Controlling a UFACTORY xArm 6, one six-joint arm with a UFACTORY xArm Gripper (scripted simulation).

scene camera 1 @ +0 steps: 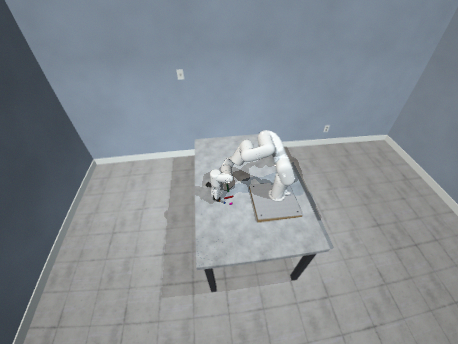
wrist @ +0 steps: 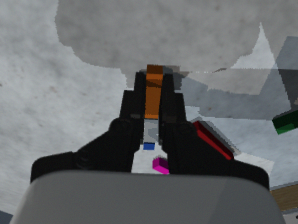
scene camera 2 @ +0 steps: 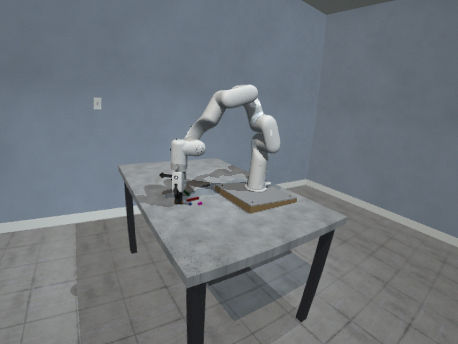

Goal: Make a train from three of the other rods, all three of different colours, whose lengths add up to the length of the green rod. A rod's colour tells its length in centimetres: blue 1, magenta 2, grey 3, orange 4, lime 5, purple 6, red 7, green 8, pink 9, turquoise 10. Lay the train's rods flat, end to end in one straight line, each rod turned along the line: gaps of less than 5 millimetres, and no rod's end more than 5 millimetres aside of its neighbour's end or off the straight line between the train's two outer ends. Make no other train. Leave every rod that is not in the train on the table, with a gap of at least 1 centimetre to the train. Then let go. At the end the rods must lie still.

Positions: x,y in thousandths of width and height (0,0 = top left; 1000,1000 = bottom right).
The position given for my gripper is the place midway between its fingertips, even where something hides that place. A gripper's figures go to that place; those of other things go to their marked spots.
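There's an orange rod (wrist: 518,342) at 0.12 m from the lens, and my gripper (wrist: 515,400) is 0.14 m from the lens.
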